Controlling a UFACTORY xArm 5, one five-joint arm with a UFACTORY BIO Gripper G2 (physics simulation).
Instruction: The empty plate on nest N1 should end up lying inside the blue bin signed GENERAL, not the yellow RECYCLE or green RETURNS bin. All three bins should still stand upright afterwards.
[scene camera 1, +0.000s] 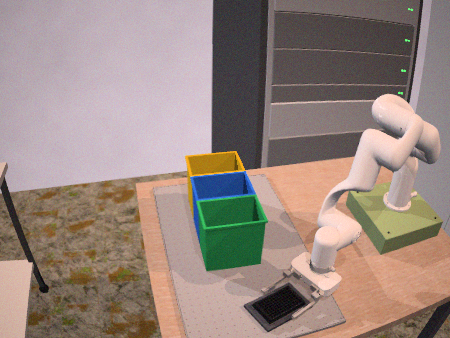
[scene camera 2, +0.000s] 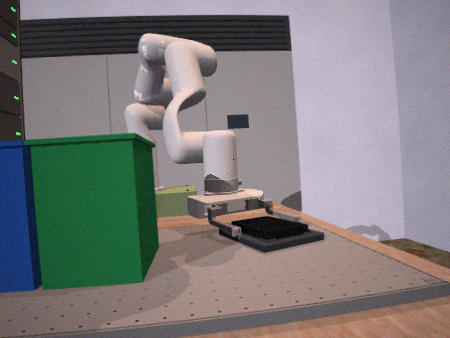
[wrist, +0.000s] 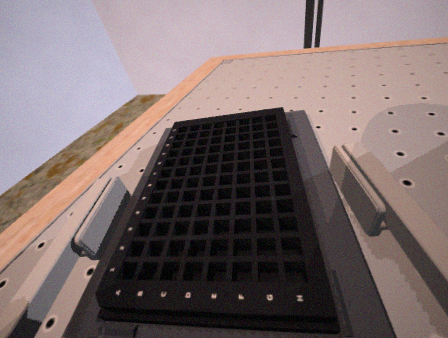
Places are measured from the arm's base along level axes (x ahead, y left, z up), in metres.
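Where they show: hand, tool point: (scene camera 1: 283, 301) (scene camera 2: 262, 224) (wrist: 220, 201); arm's base, link origin: (scene camera 1: 396, 202).
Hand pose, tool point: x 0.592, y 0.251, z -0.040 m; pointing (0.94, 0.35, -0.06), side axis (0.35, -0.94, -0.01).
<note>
Each offset is from my tool point to the top centre of the thing. "spot": to the spot under its first point. Level surfaces: height alone.
The black plate @[dx +0.013, dy +0.005, dz +0.005 m] (scene camera 1: 281, 301) (scene camera 2: 270, 227) (wrist: 220, 200) lies on the dark grey nest @[spot: dx +0.090, dy +0.012, dz -0.009 m] (scene camera 1: 254, 313) (scene camera 2: 295, 241) (wrist: 312, 160). My gripper (scene camera 1: 280, 303) (scene camera 2: 267, 225) (wrist: 232, 205) is open, with one finger beyond each long side of the plate. In the wrist view a gap shows between each finger pad and the plate. The blue bin @[dx +0.070, dy -0.385, dz +0.159 m] (scene camera 1: 222, 185) (scene camera 2: 15, 215) stands upright between the yellow bin @[dx +0.060, dy -0.515, dz +0.159 m] (scene camera 1: 215, 163) and the green bin @[dx +0.081, dy -0.255, dz +0.159 m] (scene camera 1: 232, 247) (scene camera 2: 90, 215), both upright. The yellow bin does not show in scene camera 2. No bin signs are readable.
The bins and nest stand on a grey perforated board @[dz -0.021 m] (scene camera 1: 180, 280) (scene camera 2: 240, 300) (wrist: 280, 82) on a wooden table @[dz -0.034 m] (scene camera 1: 310, 185). The green bin is the bin nearest the gripper. The arm's green base block (scene camera 1: 410, 230) (scene camera 2: 175, 201) stands behind. A server rack (scene camera 1: 270, 75) stands beyond the table.
</note>
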